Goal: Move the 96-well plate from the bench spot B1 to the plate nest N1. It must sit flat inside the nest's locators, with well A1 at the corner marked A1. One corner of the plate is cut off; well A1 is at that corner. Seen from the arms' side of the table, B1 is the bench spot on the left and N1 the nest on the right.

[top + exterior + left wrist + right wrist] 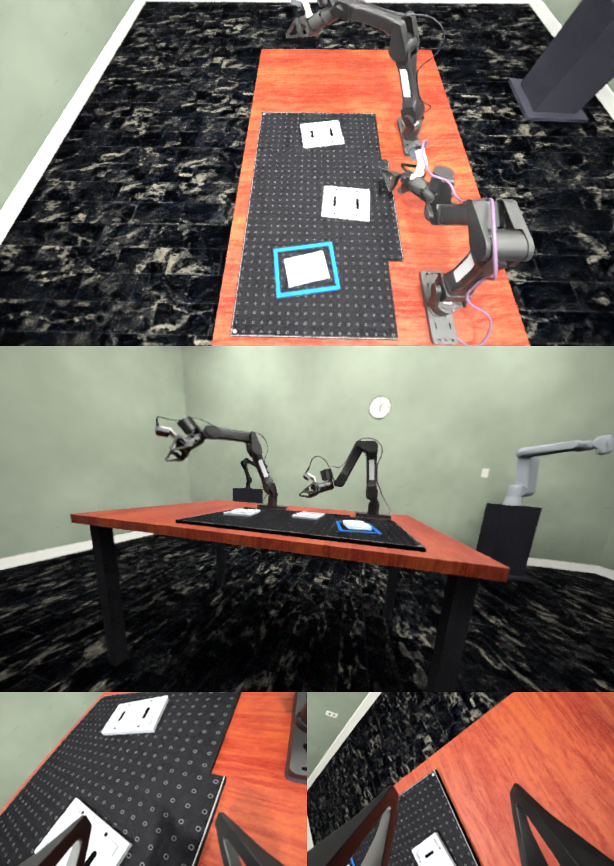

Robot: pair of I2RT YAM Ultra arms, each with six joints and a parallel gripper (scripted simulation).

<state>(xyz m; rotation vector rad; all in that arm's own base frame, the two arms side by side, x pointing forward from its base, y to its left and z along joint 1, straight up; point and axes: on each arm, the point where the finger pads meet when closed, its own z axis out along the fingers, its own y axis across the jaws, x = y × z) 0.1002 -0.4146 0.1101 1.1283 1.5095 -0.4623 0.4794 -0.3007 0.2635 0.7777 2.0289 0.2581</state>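
Right now the 96-well plate is 32 cm to the left of my left hand, 28 cm ahead of it and 10 cm below it. Round my left hand: nest plate 25 cm ahead, 23 cm to the right, 10 cm below.
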